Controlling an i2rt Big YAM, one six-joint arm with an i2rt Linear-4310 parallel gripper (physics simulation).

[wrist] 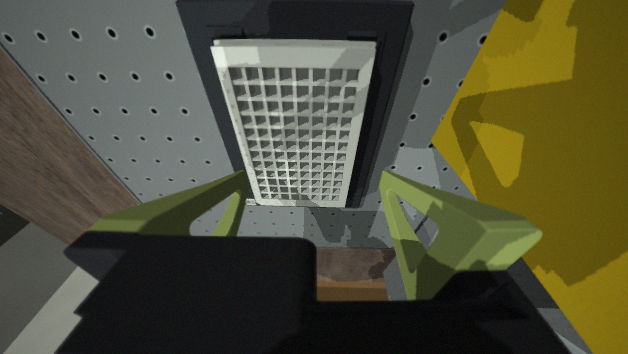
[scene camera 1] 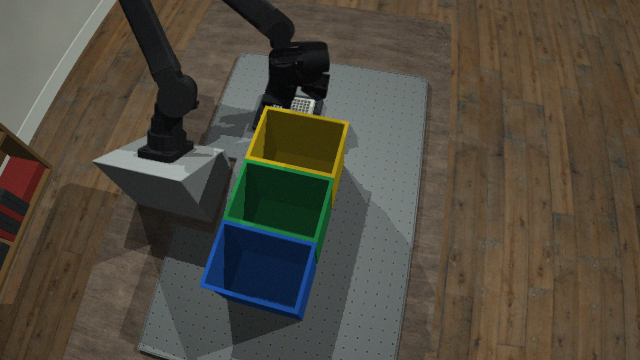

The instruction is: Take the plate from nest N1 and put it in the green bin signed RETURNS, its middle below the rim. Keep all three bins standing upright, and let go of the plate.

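Pixels of known places: gripper, fingertip midpoint: (wrist: 314,177); arm's base, origin of the base link: (scene camera 1: 166,152).
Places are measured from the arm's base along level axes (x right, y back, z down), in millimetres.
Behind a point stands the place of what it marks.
Note:
The white gridded plate (scene camera 1: 302,104) {z 105, x -249, y -249 mm} (wrist: 300,57) {z 100, x -220, y -273 mm} lies in a dark nest (wrist: 300,17) {z 115, x -221, y -289 mm} beside the yellow bin; no nest sign is readable. My gripper (wrist: 314,177) {z 87, x -211, y -203 mm} is open and empty. In the wrist view its two green fingers stand wide apart, with their tips to the left and right of the plate's lower end in the picture. Their exact height over the plate is hard to tell. In the scene view the black gripper body hides the fingers and part of the plate. The green bin (scene camera 1: 290,186) {z 16, x 21, y -290 mm} stands upright and empty; its sign does not show.
The yellow bin (scene camera 1: 307,132) {z 8, x -108, y -298 mm} (wrist: 595,175) {z 38, x -113, y -254 mm} stands upright between the nest and the green bin, close to the right finger in the wrist view. The blue bin (scene camera 1: 270,247) {z 35, x 151, y -277 mm} stands upright on the green bin's other side. A grey pedestal (scene camera 1: 160,172) {z -76, x 81, y -49 mm} carries the arm's base.

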